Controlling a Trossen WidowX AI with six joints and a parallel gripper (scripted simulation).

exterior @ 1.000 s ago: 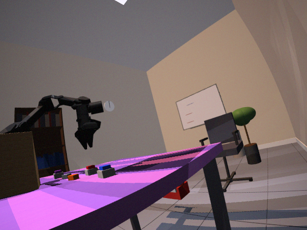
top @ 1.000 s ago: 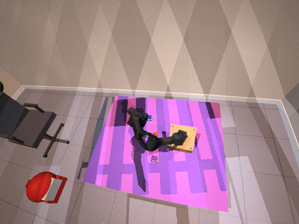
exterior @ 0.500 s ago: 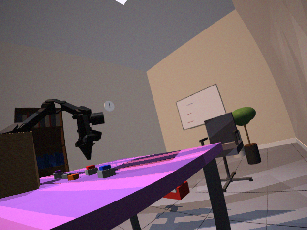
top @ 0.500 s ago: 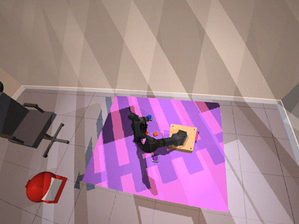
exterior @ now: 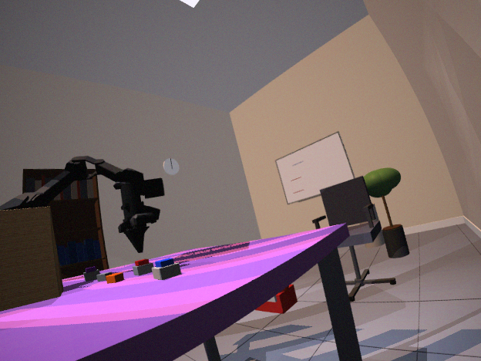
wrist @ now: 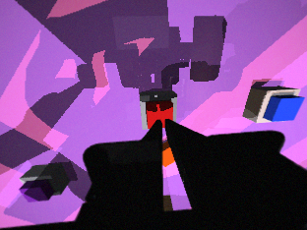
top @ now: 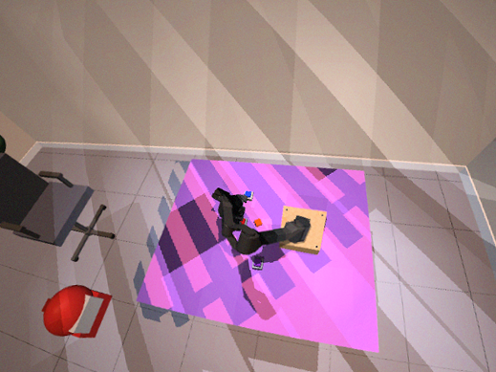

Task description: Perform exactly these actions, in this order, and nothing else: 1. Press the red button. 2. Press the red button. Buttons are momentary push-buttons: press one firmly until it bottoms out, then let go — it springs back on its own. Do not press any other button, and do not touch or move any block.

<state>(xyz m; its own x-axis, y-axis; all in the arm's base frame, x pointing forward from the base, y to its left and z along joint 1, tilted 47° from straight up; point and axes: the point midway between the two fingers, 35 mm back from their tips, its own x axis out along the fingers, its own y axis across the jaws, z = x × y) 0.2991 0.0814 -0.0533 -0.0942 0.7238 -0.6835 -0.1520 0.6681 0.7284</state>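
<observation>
The red button is 30 mm below my gripper tip. The rest, counted from my gripper tip: blue button: 20 mm ahead, 170 mm to the right, 30 mm below; then orange block: 80 mm behind, 30 mm to the right, 50 mm below; then purple button: 150 mm behind, 180 mm to the left, 30 mm below.
</observation>
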